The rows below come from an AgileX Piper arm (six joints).
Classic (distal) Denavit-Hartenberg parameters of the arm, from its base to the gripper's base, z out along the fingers. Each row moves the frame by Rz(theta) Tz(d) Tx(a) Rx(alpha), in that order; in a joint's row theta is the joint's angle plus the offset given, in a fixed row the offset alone. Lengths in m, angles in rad.
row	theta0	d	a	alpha
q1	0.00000	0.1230	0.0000	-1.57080
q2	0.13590	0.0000	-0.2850	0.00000
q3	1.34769	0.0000	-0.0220	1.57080
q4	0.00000	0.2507	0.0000	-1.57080
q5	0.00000	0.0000	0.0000	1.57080
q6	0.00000	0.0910	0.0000	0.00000
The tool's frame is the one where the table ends.
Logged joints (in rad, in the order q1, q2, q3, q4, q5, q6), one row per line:
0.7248, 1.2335, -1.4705, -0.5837, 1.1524, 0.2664
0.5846, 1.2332, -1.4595, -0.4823, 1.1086, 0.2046
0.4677, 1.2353, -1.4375, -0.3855, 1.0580, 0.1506
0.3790, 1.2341, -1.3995, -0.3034, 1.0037, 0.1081
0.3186, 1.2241, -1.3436, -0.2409, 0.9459, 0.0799
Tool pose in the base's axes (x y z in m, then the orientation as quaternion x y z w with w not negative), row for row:
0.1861, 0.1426, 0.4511, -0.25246, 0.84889, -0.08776, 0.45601
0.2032, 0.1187, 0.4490, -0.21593, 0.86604, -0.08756, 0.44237
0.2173, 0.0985, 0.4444, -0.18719, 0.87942, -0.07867, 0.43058
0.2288, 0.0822, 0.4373, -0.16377, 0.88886, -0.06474, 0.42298
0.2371, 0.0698, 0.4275, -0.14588, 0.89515, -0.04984, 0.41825
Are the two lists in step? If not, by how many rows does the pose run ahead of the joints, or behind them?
The pose runs 1 row behind the joints: the pose in row i belongs to the joints in row i - 1.
